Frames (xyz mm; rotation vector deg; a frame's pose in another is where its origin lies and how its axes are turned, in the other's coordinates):
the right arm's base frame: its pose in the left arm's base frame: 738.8 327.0 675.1 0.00 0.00 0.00
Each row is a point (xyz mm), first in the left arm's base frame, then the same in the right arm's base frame.
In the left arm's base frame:
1: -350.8 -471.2 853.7
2: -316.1 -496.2 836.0
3: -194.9 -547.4 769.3
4: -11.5 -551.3 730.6
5: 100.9 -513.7 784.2
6: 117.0 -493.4 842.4
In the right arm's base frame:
1: -1089.6 -798.2 178.6
2: -1054.9 -823.2 160.9
3: -933.7 -874.4 94.2
4: -750.3 -878.3 55.5
5: -637.9 -840.7 109.1
6: -621.8 -820.4 167.3

